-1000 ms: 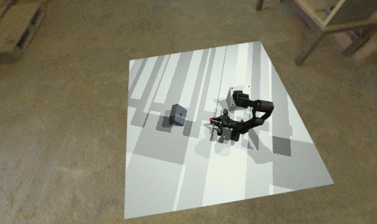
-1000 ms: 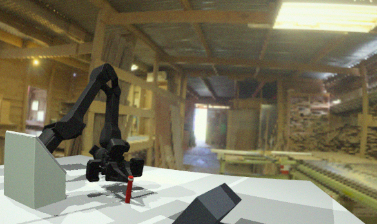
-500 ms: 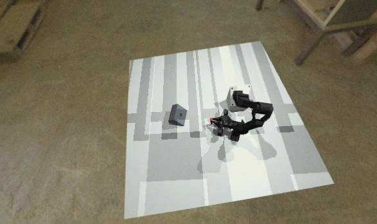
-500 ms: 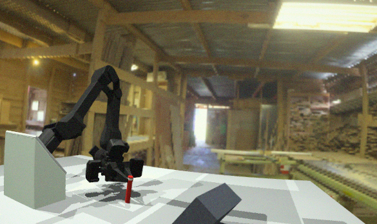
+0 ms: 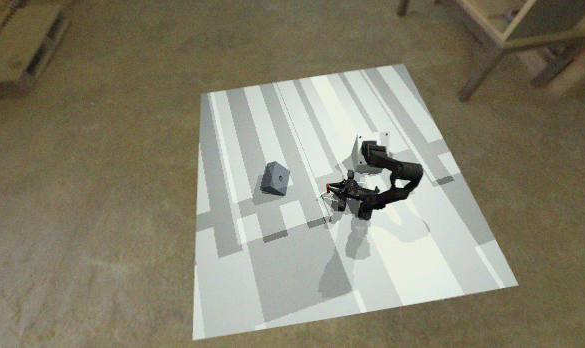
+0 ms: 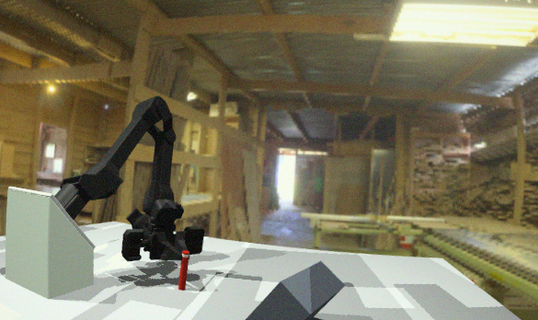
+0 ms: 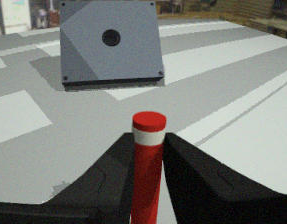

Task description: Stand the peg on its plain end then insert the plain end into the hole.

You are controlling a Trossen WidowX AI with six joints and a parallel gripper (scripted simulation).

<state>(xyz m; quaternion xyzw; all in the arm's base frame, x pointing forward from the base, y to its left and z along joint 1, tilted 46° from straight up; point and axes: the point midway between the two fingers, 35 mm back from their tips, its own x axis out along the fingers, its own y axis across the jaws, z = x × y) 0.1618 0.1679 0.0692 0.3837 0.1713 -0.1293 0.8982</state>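
Right now the red peg is 1 cm below my gripper tip. From my gripper tip the other things lie so: dark sloped panel 24 cm ahead, 6 cm to the right, 2 cm below.
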